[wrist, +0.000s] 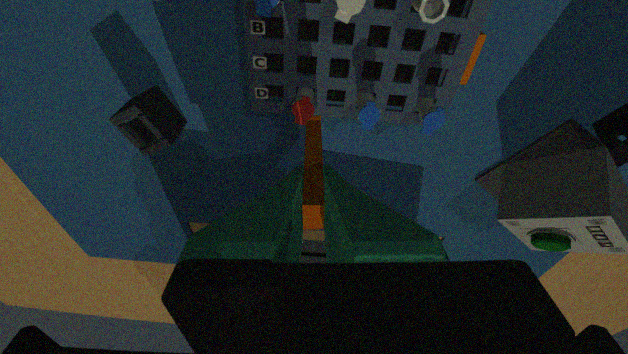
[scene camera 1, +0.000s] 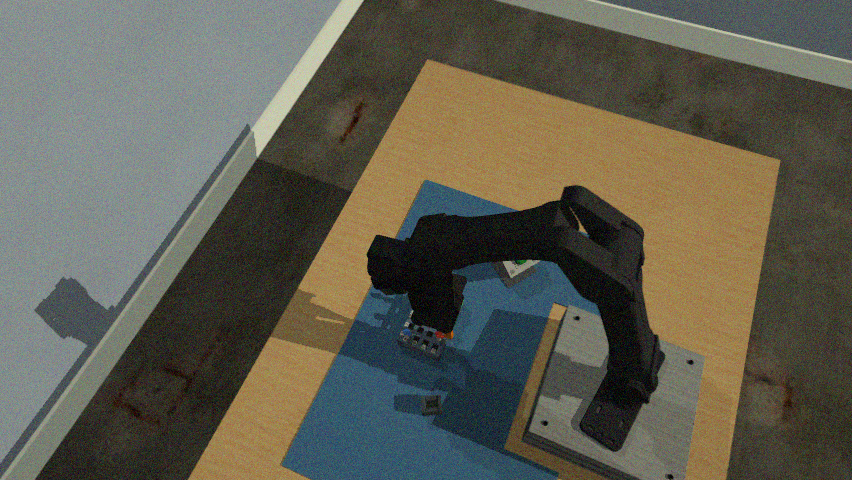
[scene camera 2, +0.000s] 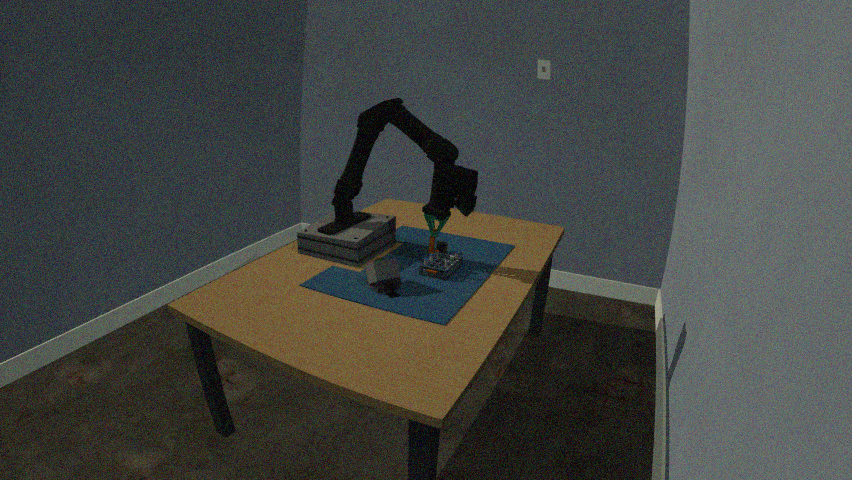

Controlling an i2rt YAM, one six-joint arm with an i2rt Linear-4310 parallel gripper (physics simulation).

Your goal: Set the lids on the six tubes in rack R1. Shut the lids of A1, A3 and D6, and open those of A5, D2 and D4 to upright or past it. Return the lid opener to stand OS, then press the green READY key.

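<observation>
Rack R1 (scene camera 1: 422, 339) (scene camera 2: 441, 265) (wrist: 348, 67) stands on the blue mat (scene camera 1: 376, 429) (scene camera 2: 453, 305) (wrist: 207, 70). My gripper (wrist: 313, 176) (scene camera 2: 436, 224) has green fingers and is shut on the orange lid opener (wrist: 313, 154) (scene camera 2: 432, 244), held upright over the rack's D row. The opener's tip is right at the red lid of D2 (wrist: 302, 109); I cannot tell if they touch. Blue lids show at D4 (wrist: 369, 115) and D6 (wrist: 433, 120), tipped out over the rack's edge. A3 has a white lid (wrist: 348, 8). A5 (wrist: 433, 10) shows an open mouth. In scene camera 1 the arm hides the fingers.
Stand OS (scene camera 1: 431, 405) (scene camera 2: 442, 246) is a small dark block on the mat beside the rack. The grey key box (scene camera 1: 515, 271) (scene camera 2: 382, 272) with the green READY key (scene camera 1: 521, 262) sits nearer the arm's grey base plate (scene camera 1: 567, 352) (scene camera 2: 348, 235).
</observation>
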